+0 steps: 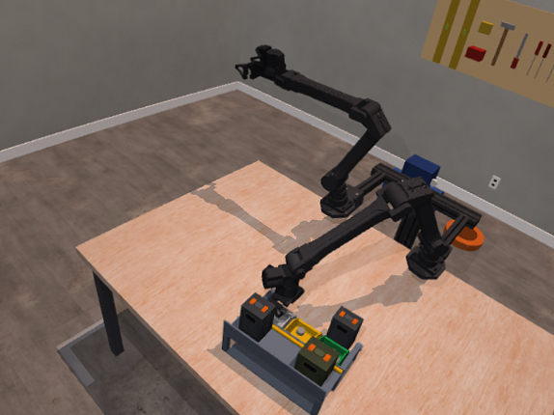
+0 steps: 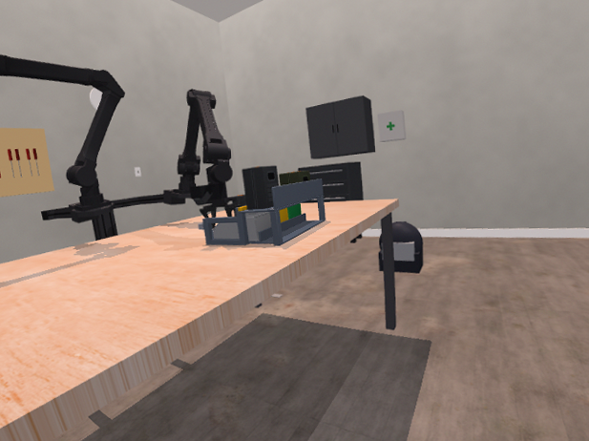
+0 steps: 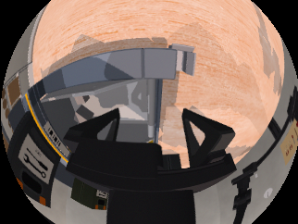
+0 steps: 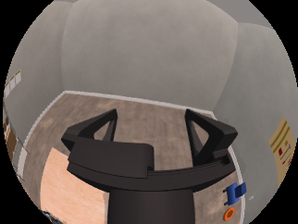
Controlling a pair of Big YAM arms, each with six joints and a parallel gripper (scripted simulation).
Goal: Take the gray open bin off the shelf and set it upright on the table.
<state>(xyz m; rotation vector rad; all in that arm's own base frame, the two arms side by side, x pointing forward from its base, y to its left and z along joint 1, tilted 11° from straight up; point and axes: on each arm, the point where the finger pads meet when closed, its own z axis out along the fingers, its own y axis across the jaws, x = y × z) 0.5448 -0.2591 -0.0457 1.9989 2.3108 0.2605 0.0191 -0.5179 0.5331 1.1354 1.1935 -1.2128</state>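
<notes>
My left hand is 8 cm short of the gray open bin and 1 cm to the right of it. Also, from my left hand: yellow bin 6 cm ahead, 12 cm to the left; then gray shelf 9 cm ahead, 13 cm to the left, 2 cm above; then green bin 5 cm ahead, 23 cm to the left.
</notes>
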